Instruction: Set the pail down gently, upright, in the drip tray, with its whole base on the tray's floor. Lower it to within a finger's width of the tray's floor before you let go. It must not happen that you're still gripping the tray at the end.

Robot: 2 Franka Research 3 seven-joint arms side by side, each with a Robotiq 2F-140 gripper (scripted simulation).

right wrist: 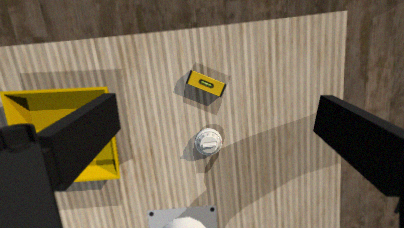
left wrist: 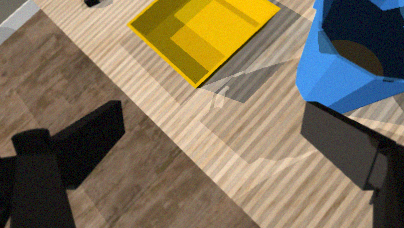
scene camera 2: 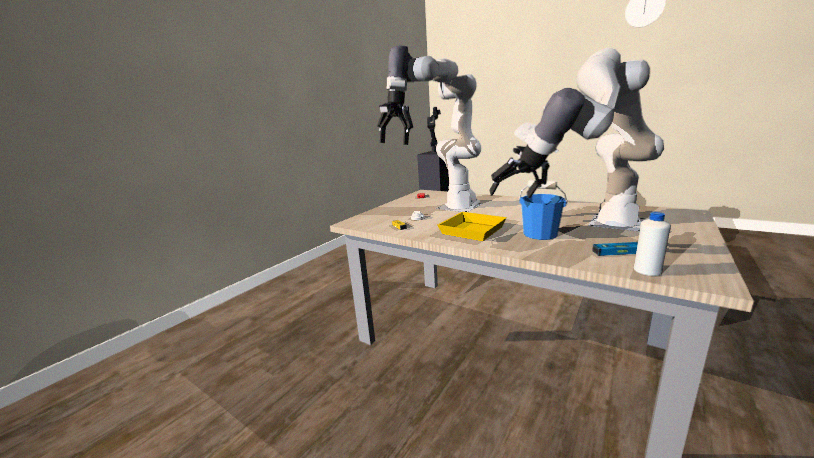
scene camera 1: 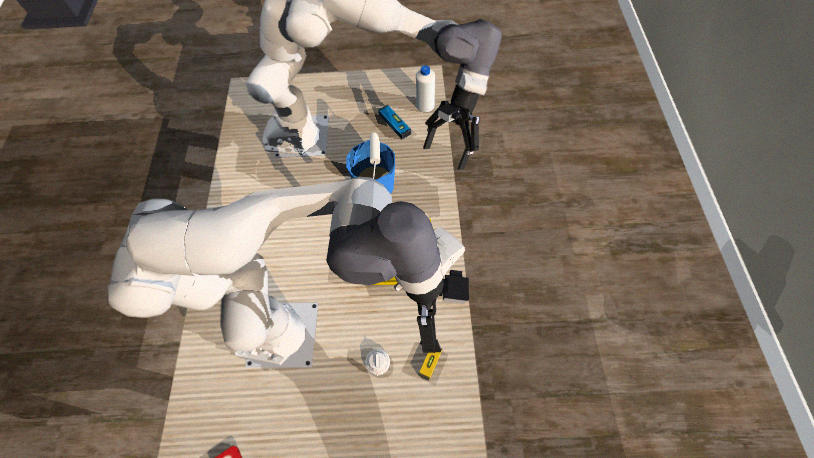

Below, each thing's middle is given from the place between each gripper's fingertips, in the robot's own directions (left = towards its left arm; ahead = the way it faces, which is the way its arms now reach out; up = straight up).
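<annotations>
White bottle [scene camera 2: 654,232]: 101 cm to the left of my right hand [scene camera 1: 436,317], 33 cm below, 3 cm ahead. Blue pail [scene camera 2: 541,213], from my right hand: 63 cm to the left, 29 cm below, 17 cm behind. Yellow drip tray [scene camera 2: 474,226], from my right hand: 34 cm to the left, 41 cm below, 10 cm behind.
Yellow drip tray: 23 cm to the right of my left hand, 22 cm below, 17 cm behind. White bottle, from my left hand: 44 cm to the left, 14 cm below, 4 cm behind. My left gripper [scene camera 1: 443,158]: 23 cm past the blue pail, 5 cm to the right of it, 10 cm above it.
</annotations>
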